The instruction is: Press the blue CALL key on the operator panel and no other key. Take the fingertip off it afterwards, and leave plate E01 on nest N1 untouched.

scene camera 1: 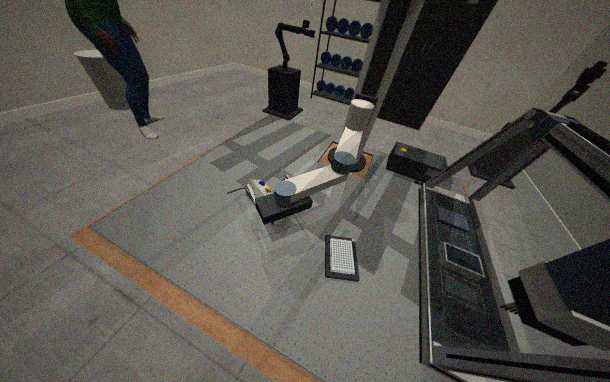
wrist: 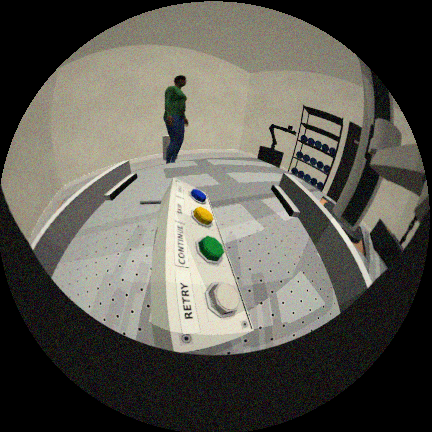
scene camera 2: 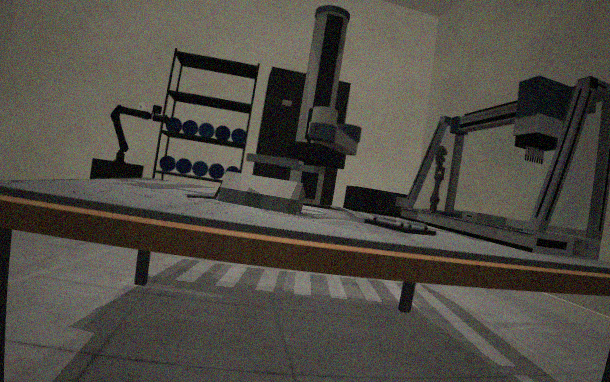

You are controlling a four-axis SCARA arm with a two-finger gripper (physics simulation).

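The pale operator panel has a row of keys: blue, yellow, green and white. The blue key is farthest from the wrist camera; its label is too small to read. My gripper is open and empty, its fingers wide apart on either side of the panel in the wrist view. In scene camera 1 its dark body covers part of the panel, and the fingertips are hard to make out. A white gridded plate lies on a dark nest; no markings are readable.
A large framed gantry stands on the right. A dark box with a yellow button is behind my arm. A thin cable leaves the panel. A person stands beyond the table.
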